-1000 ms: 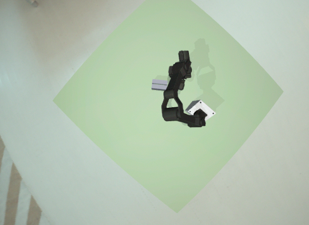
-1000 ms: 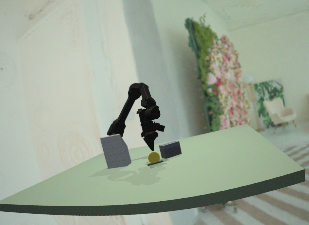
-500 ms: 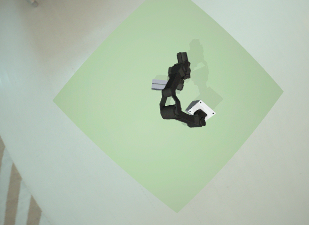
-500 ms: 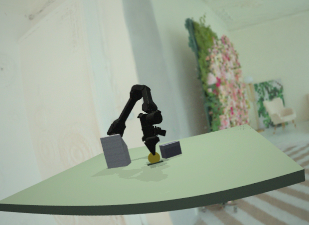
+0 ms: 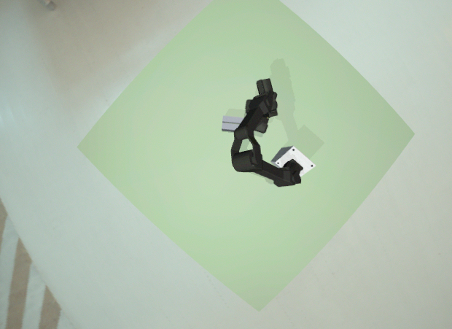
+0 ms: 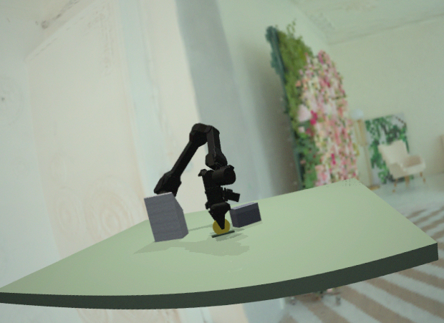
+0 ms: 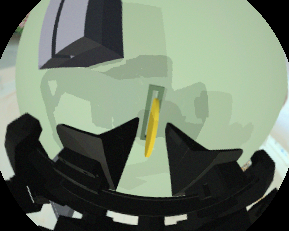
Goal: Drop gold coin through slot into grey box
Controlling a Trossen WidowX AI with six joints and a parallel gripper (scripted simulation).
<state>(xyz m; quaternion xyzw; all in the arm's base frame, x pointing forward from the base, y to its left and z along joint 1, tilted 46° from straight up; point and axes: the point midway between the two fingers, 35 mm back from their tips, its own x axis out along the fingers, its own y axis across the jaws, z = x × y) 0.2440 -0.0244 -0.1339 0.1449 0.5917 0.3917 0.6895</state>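
My gripper tip is now 1 cm below the coin.
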